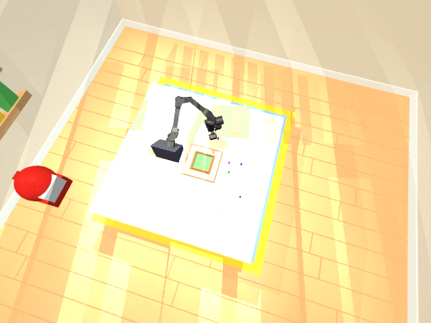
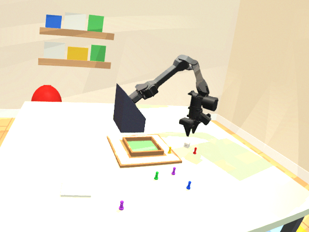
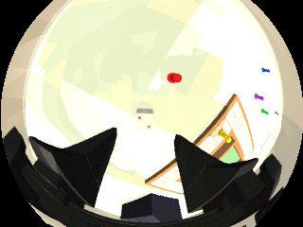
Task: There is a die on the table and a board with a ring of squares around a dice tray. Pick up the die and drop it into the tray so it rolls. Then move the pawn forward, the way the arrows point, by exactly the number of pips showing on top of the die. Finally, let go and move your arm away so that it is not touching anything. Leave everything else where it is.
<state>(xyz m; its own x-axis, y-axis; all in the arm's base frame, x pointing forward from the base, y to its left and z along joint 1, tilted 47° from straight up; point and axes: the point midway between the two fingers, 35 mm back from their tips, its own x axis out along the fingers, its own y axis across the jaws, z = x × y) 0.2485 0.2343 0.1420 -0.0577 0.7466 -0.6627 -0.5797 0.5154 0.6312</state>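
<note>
My gripper tip is now 60 mm above the white die and 10 mm past it. Round my gripper tip: green dice tray (250 mm to the right, 70 mm below, 20 mm ahead); yellow pawn (130 mm to the right, 70 mm ahead, 40 mm below); red pawn (60 mm below, 60 mm ahead, 10 mm to the left).
</note>
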